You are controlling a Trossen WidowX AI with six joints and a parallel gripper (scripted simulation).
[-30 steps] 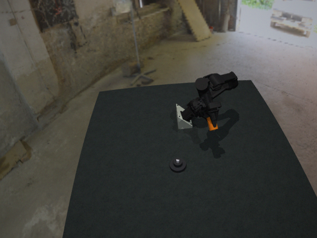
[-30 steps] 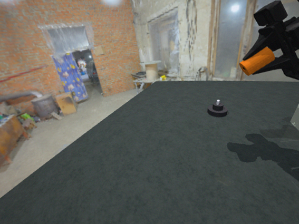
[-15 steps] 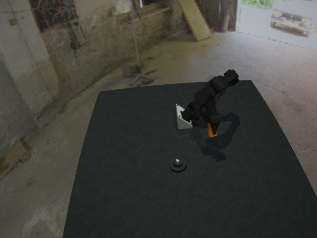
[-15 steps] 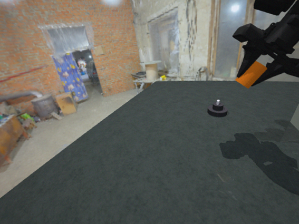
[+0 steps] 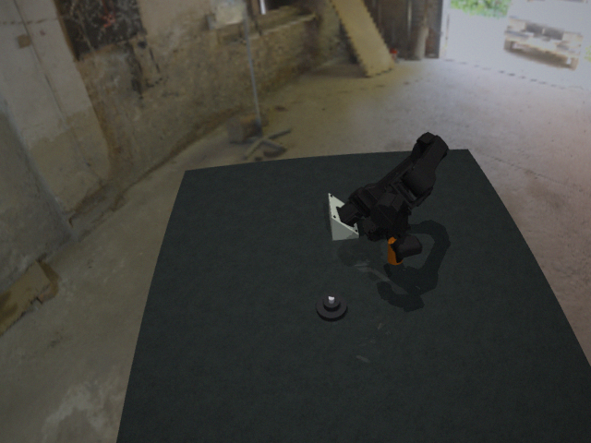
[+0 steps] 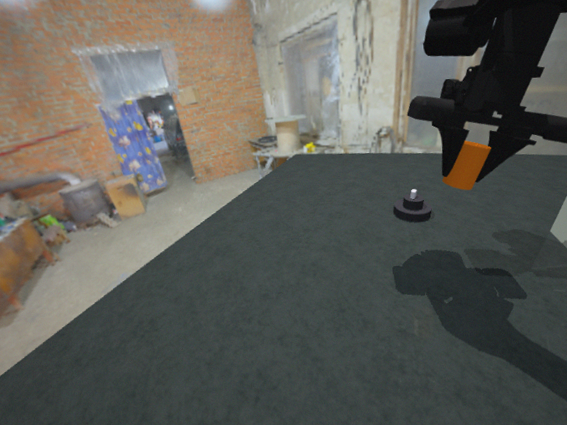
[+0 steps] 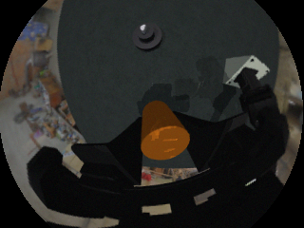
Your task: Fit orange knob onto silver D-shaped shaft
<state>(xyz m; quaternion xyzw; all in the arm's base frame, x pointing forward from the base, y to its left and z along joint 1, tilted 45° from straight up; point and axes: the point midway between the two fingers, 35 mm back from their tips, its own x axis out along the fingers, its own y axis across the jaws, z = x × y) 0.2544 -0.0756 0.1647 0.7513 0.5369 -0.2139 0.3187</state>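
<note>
Right now the round pedestal is 20 mm ahead of my gripper tip, 180 mm to the right of it and 130 mm below it. The rest, counted from my gripper tip: orange knob 10 mm behind, 30 mm above.
</note>
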